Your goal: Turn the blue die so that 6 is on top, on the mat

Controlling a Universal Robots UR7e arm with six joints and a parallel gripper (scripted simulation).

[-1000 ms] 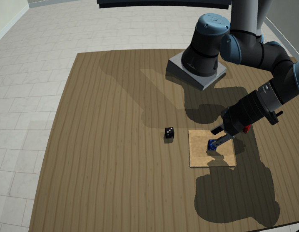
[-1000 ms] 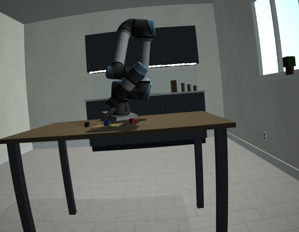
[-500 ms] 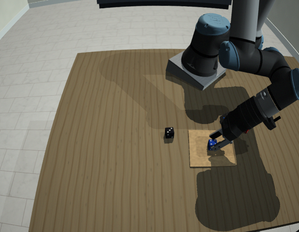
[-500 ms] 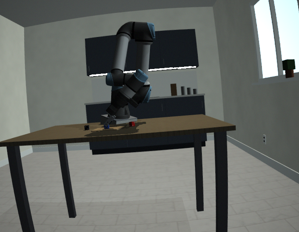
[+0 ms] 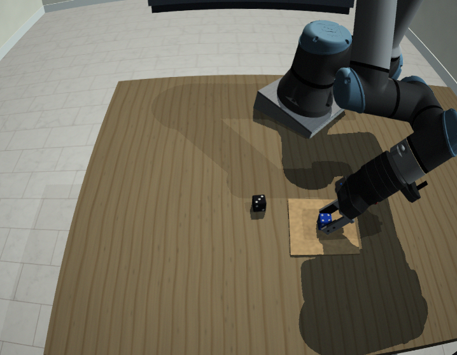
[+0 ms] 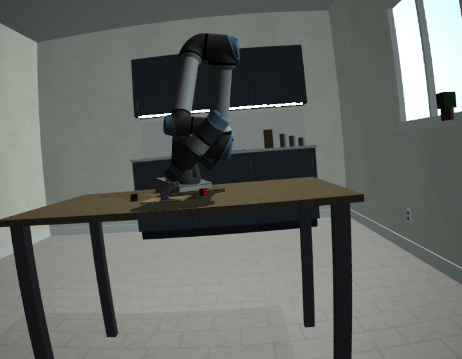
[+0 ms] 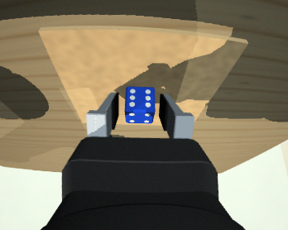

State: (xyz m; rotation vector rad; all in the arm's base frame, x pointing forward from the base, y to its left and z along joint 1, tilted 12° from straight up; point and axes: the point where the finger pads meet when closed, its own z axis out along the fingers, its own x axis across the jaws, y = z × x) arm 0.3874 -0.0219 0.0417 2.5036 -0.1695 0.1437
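The blue die is 1 cm to the right of my hand and 1 cm below it. Round my hand: black die 6 cm behind, 14 cm to the right, 1 cm below; then red die 6 cm behind, 12 cm to the left, 1 cm below; then tan mat 1 cm to the right, 2 cm below.
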